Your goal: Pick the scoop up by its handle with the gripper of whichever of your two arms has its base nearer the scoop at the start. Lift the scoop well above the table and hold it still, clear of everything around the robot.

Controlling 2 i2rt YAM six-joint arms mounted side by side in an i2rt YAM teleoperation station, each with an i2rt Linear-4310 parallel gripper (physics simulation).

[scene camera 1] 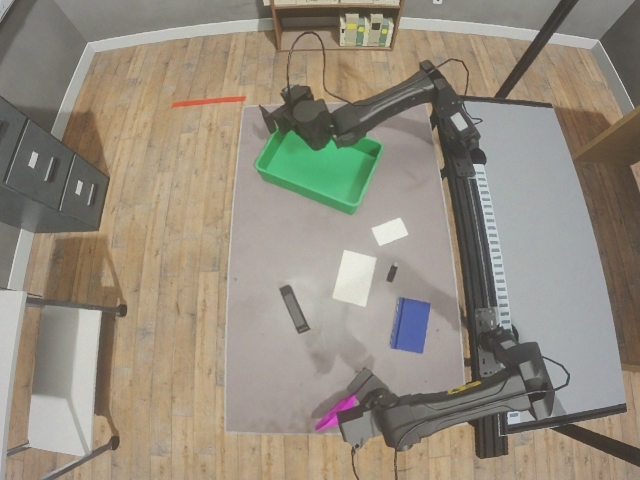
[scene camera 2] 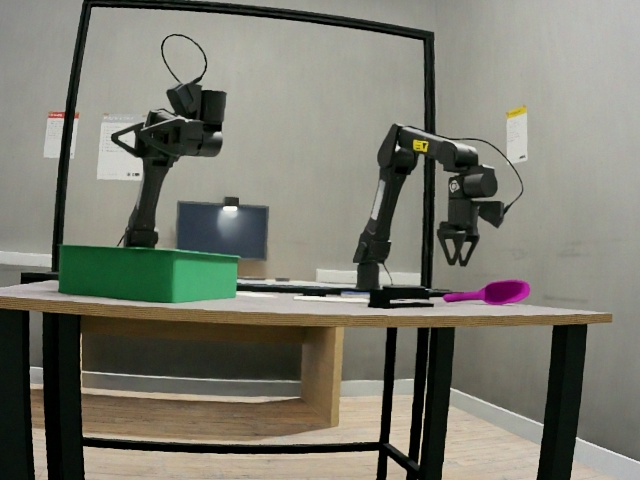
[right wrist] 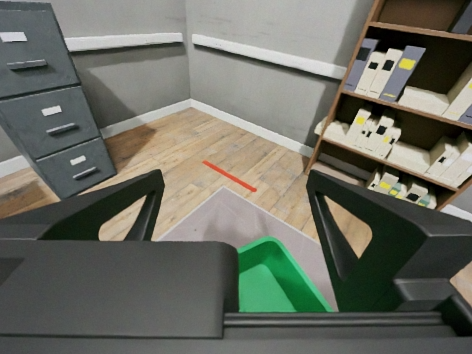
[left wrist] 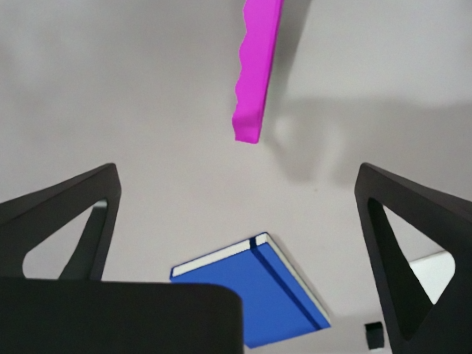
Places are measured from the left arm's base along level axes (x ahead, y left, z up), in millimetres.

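Where they show: left gripper, fingertip midpoint: (scene camera 1: pixel 373 390) (scene camera 2: pixel 457 266) (left wrist: pixel 237 176); right gripper, fingertip midpoint: (scene camera 1: pixel 274 96) (scene camera 2: pixel 125 136) (right wrist: pixel 235 177); left arm's base, origin of the base link: (scene camera 1: pixel 486 341) (scene camera 2: pixel 367 291); right arm's base, origin of the base link: (scene camera 1: pixel 458 152).
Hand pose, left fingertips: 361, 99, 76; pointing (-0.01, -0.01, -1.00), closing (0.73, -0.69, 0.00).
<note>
Each offset is from my left fingertips to the top centre of the thing, as dx, dy, dz.
The magenta scoop {+57, +57, -28} (scene camera 1: pixel 338 410) (scene camera 2: pixel 506 292) (left wrist: pixel 256 70) lies on the table near its lower edge in scene camera 1. Its handle points toward the picture's left in scene camera 2. In the left wrist view its handle end shows at the top, beyond the fingertips; the bowl is out of view. My left gripper (scene camera 2: pixel 456 263) (left wrist: pixel 237 176) is open and empty. It points down above the table near the handle, not touching it. Its arm hides part of the scoop in scene camera 1. My right gripper (scene camera 1: pixel 271 103) (scene camera 2: pixel 128 135) (right wrist: pixel 235 177) is open and empty, raised near the green bin.
The green bin {+126, -677, -2} (scene camera 1: pixel 305 192) (scene camera 2: pixel 116 273) (right wrist: pixel 300 280) stands below my right gripper. A blue book {-128, -163, -72} (scene camera 1: pixel 412 325) (left wrist: pixel 272 310), a black flat object {+208, -218, -45} (scene camera 1: pixel 293 308), a small black item {-85, -322, -76} (scene camera 1: pixel 392 272) (left wrist: pixel 374 336) and white sheets {+30, -308, -80} (scene camera 1: pixel 355 277) {-87, -450, -84} (scene camera 1: pixel 389 231) lie on the table.
</note>
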